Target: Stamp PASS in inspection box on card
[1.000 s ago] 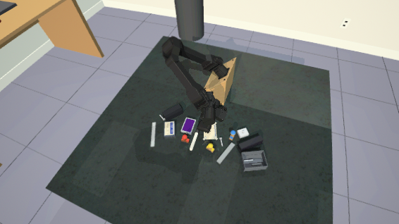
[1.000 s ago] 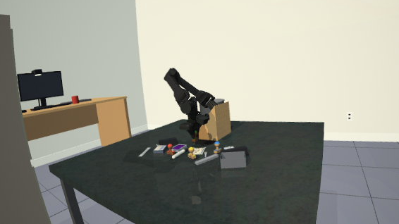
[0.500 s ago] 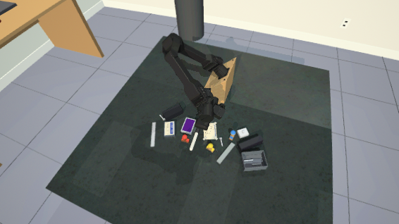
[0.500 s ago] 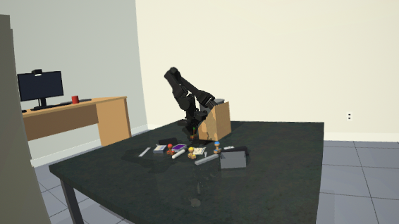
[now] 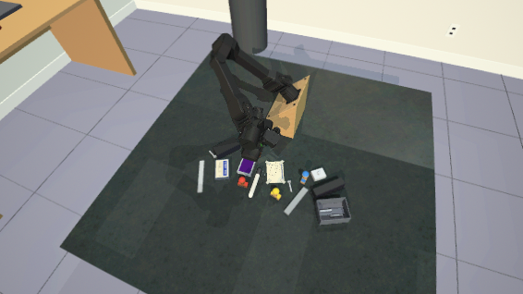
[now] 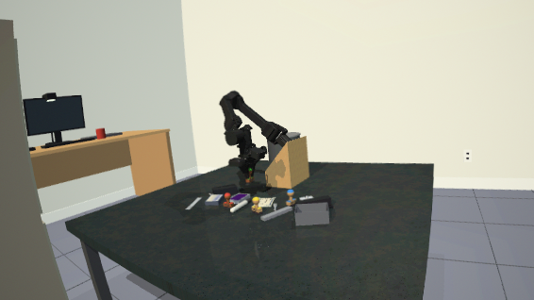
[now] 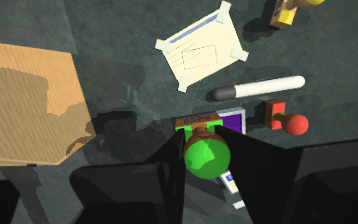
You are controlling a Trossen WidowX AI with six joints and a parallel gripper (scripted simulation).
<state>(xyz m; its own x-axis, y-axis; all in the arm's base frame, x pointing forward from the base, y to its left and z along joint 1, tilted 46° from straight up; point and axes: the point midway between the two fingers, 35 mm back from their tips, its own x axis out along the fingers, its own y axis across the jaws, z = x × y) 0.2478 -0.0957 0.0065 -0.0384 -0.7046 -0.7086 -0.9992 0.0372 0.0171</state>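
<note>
My gripper tip is now 90 mm above the purple ink pad, 50 mm to the left of it and 30 mm short of it. The rest, counted from my gripper tip: green-knobbed PASS stamp (right at my gripper tip); white marker (80 mm below, 80 mm ahead, 10 mm to the left); cream inspection card (100 mm below, 80 mm to the left, 20 mm ahead).
</note>
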